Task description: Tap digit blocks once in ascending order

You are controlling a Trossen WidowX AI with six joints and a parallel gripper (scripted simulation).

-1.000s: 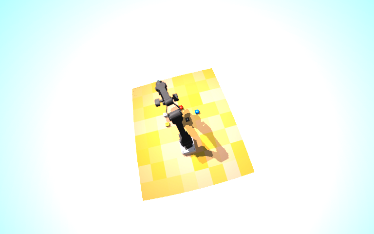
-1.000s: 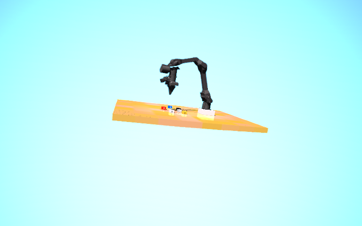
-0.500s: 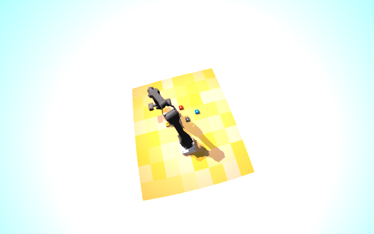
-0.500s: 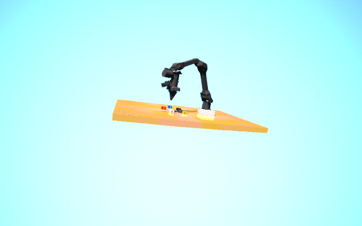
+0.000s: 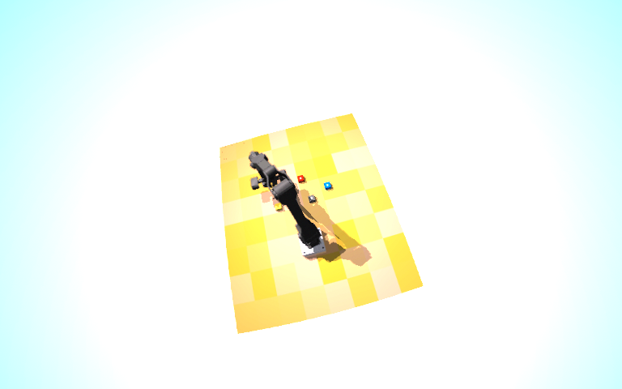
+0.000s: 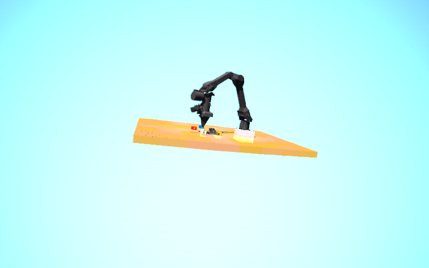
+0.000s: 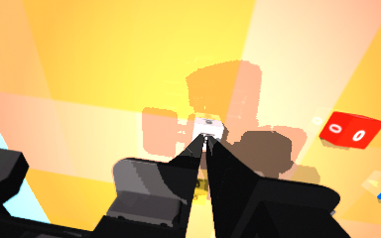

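The yellow block is 11 cm behind my gripper tip, 1 cm to the left of it and 3 cm below it. Round my gripper tip: red block: 1 cm behind, 16 cm to the right, 3 cm below; blue block: 11 cm behind, 27 cm to the right, 3 cm below.
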